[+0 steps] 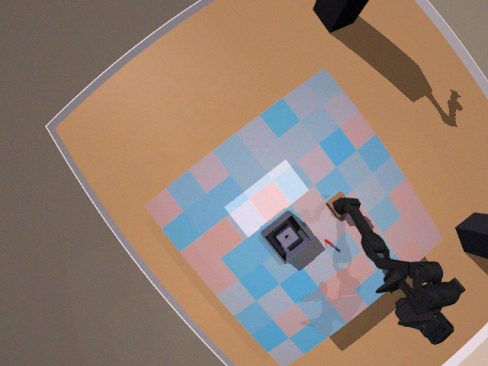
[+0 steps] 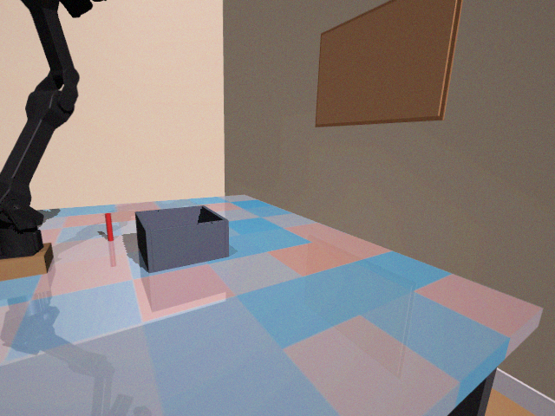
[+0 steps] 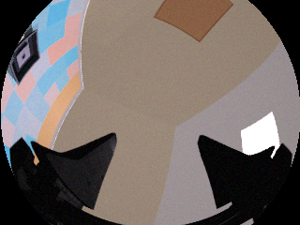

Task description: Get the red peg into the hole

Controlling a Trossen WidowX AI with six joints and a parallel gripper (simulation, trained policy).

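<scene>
Right now the red peg is 65 cm below my gripper tip, 9 cm to the left of it and 9 cm behind it. Also, from my gripper tip: dark box 67 cm below, 9 cm ahead, 6 cm to the right; grey plate 65 cm below, 9 cm ahead, 6 cm to the right.
</scene>
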